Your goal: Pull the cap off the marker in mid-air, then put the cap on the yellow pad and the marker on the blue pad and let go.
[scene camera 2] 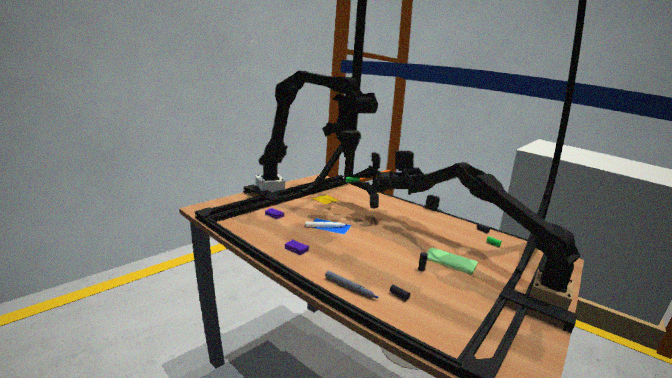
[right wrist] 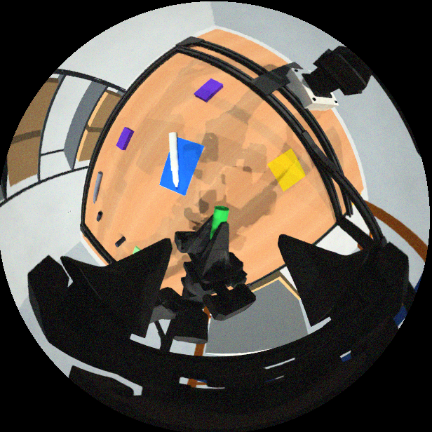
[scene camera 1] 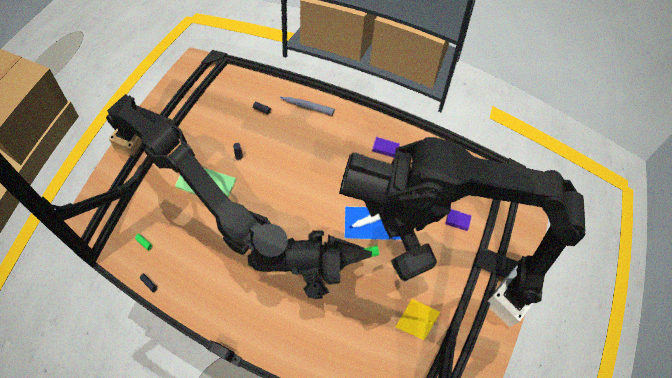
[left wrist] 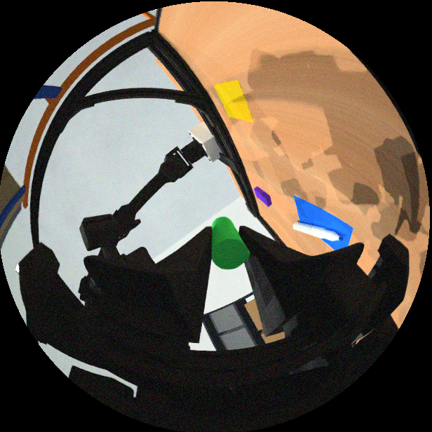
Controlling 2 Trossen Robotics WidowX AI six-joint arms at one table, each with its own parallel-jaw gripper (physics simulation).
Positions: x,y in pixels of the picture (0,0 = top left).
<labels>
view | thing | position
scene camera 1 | my left gripper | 369,252
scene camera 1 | my right gripper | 383,239
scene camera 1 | blue pad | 375,230
</labels>
